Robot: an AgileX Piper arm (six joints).
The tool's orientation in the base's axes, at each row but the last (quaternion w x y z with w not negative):
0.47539 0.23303 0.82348 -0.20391
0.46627 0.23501 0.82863 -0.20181
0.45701 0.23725 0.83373 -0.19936
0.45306 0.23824 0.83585 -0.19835
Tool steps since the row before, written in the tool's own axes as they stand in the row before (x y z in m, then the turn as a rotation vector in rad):
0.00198 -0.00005 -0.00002 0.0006 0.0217 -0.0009
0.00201 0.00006 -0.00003 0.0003 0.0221 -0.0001
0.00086 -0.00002 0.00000 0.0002 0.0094 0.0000
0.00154 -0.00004 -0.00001 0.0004 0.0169 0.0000
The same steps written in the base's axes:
-0.00091 0.00035 -0.00172 0.0117 0.0182 -0.0026
-0.00090 0.00047 -0.00174 0.0126 0.0180 -0.0028
-0.00042 0.00017 -0.00073 0.0053 0.0076 -0.0013
-0.00076 0.00031 -0.00130 0.0096 0.0137 -0.0023

